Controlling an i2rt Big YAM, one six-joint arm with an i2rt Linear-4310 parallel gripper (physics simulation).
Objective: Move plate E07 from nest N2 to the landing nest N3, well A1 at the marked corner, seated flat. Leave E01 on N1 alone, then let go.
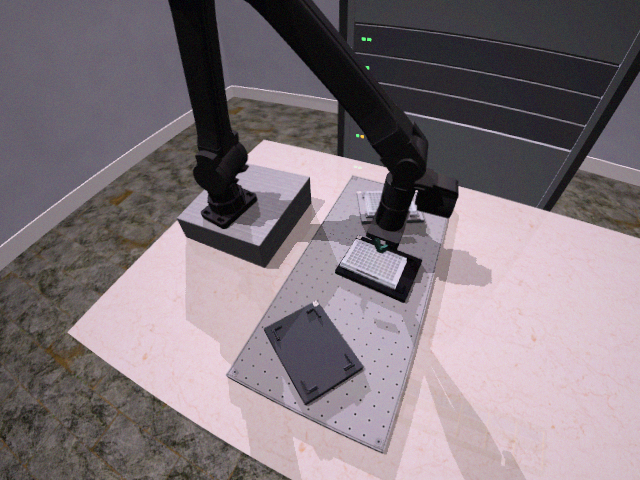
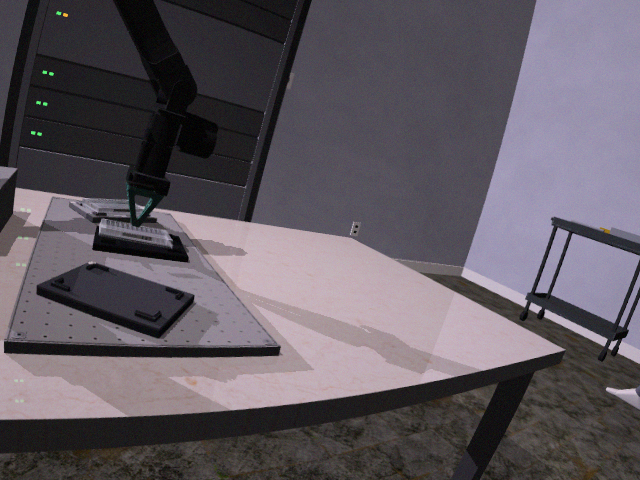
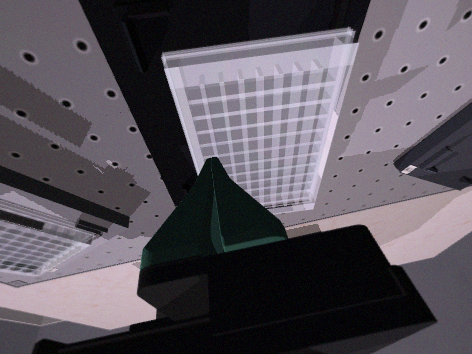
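Note:
Plate E07 [image 1: 373,266] [image 2: 135,235] [image 3: 265,130], a clear well plate, lies on the black nest N2 [image 1: 411,279] [image 2: 178,251] [image 3: 150,117]. It is shifted to one side, and a wide strip of the nest shows bare. My gripper [image 1: 381,249] [image 2: 135,224] [image 3: 213,164] is shut and empty, its green fingertips together at the plate's rack-side long edge; contact is unclear. The dark landing nest N3 [image 1: 315,351] [image 2: 116,299] [image 3: 447,145] bears no plate; a white mark [image 1: 315,303] [image 2: 92,263] [image 3: 409,169] is at one corner. Plate E01 [image 1: 374,203] [image 2: 105,206] [image 3: 35,247] sits on N1, partly hidden by the arm.
The nests stand on a perforated metal board [image 1: 289,289] [image 2: 62,320] on the pale table [image 1: 516,289] [image 2: 320,289]. The arm's base stands on a grey block [image 1: 279,191] beside it. A dark equipment rack [image 1: 342,103] stands behind, and a cart [image 2: 578,231] stands farther off.

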